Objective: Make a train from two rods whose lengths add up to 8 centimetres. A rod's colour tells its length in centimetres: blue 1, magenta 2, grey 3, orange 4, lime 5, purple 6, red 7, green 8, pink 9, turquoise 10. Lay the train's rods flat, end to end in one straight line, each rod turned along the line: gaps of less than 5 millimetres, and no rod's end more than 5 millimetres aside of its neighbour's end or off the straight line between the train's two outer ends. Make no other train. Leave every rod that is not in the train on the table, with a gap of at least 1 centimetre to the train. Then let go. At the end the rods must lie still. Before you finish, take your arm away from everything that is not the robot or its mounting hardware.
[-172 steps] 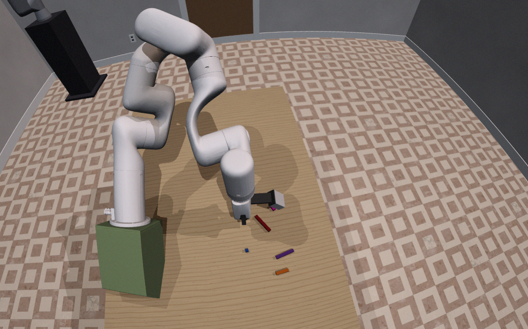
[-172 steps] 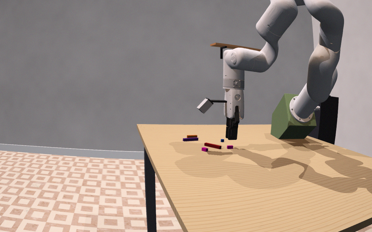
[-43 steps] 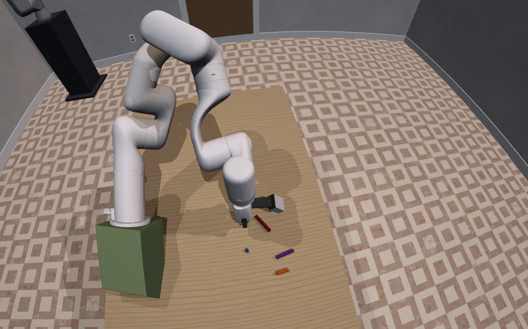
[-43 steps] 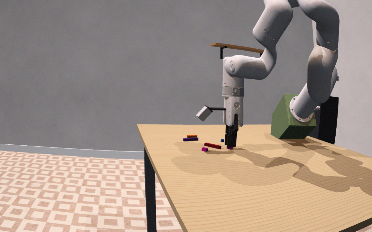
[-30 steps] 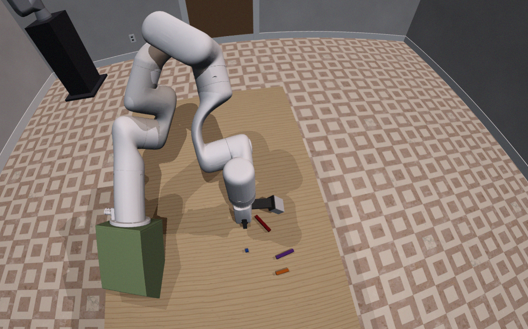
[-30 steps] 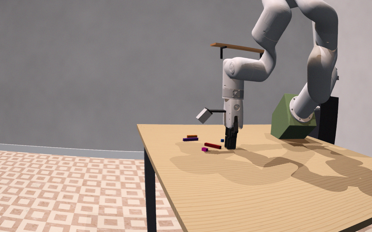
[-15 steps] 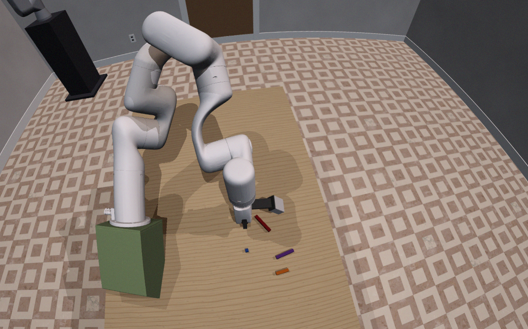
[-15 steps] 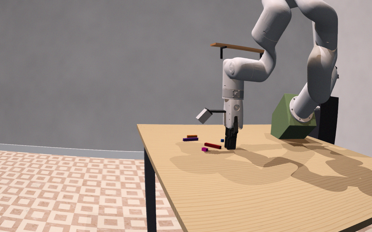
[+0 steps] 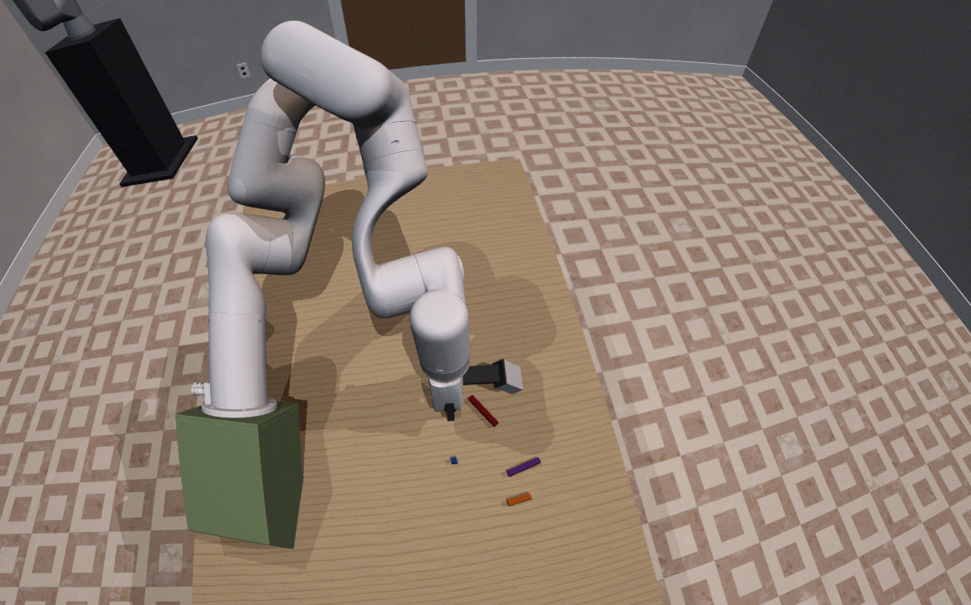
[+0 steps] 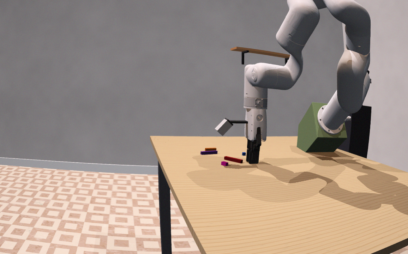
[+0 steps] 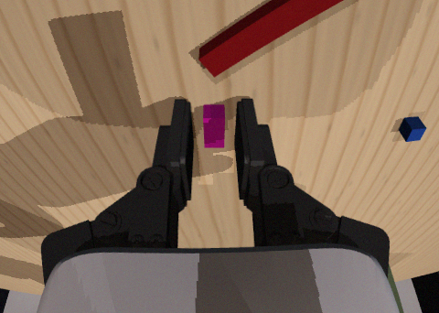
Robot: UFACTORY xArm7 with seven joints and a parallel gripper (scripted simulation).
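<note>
Right now my hand is 2 cm above the magenta rod. From my hand the other things lie so: small blue rod: 12 cm to the right, 2 cm below; then purple rod: 13 cm to the right, 12 cm ahead, 2 cm below; then red rod: 6 cm ahead, 2 cm to the right, 2 cm below.
</note>
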